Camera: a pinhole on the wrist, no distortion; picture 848 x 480 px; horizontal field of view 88.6 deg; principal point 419.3 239.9 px. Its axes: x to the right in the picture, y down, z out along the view. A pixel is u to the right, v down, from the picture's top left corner.
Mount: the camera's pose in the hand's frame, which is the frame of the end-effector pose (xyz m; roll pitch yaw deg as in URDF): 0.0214 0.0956 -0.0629 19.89 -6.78 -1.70
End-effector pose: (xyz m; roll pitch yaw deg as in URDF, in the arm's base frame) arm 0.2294 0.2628 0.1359 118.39 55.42 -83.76
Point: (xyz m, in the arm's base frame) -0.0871 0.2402 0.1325
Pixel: 439.5 462.2
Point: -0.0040 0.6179 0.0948
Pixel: 290.4 111.1
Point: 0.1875 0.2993 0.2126
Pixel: 82.9 122.9
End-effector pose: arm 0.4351 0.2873 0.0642 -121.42 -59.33 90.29
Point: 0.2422 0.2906 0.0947
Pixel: 481.1 51.3
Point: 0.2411 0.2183 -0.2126
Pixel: 84.1 209.2
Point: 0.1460 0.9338 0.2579
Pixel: outside the picture
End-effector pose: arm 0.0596 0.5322 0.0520 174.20 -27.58 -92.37
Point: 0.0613 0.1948 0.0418
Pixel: outside the picture
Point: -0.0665 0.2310 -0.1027
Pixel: 725.5 388.9
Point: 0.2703 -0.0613 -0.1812
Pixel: 774.2 95.1
